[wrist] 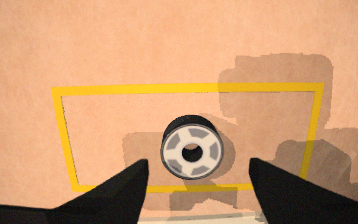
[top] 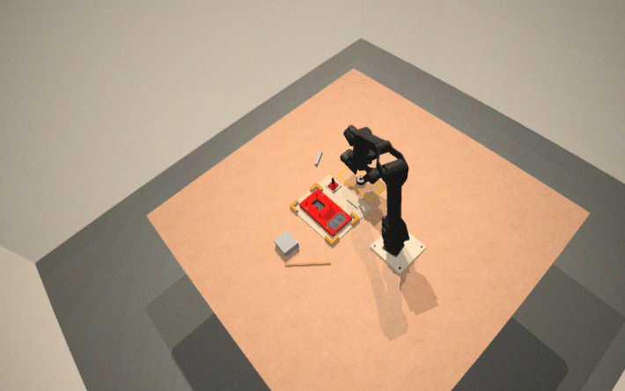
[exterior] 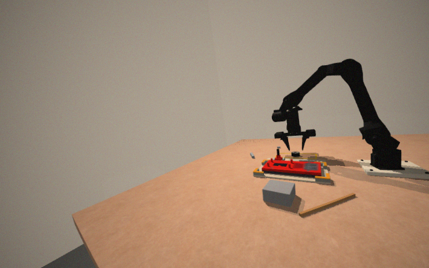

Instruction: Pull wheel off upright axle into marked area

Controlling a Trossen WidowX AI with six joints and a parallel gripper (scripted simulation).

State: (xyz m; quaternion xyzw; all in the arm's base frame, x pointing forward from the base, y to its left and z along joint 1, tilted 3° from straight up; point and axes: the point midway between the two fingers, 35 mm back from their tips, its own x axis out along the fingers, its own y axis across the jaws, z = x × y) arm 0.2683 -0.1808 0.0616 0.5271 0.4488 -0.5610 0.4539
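My gripper tip is 20 mm above the black wheel. From my gripper tip the other things lie so: grey block 410 mm to the left, 70 mm ahead, 10 mm below; thin wooden stick 420 mm to the left, 40 mm behind, 30 mm below.
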